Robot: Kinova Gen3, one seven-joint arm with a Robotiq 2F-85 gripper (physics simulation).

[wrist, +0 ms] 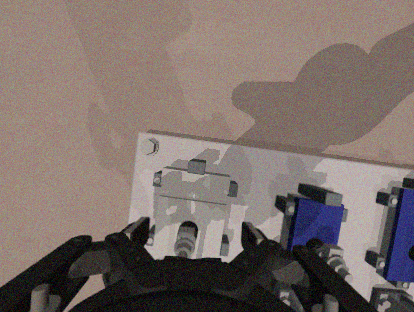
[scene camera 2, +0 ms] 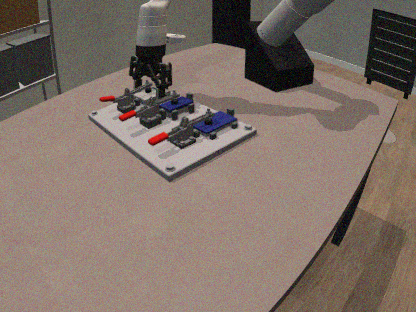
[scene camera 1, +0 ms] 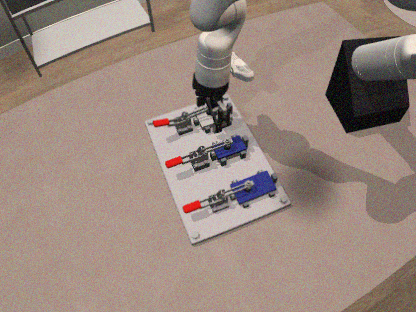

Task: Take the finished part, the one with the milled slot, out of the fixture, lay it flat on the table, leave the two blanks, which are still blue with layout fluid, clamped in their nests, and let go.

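Observation:
The finished part, bare pale metal with a step line across it, sits in the end nest of the white fixture plate. The tip of its red-handled toggle clamp is over it. My gripper is open and low over this nest, pointing down, one finger on each side of the part; nothing is between them. It hides much of the part in both scene views. The middle blue blank and the far-end blue blank sit in their nests under clamp tips.
The neighbouring clamps' red handles stick out along the plate's side. Dark locating blocks stand around each nest. A black robot base block stands on the table. The tan table top extends around the plate.

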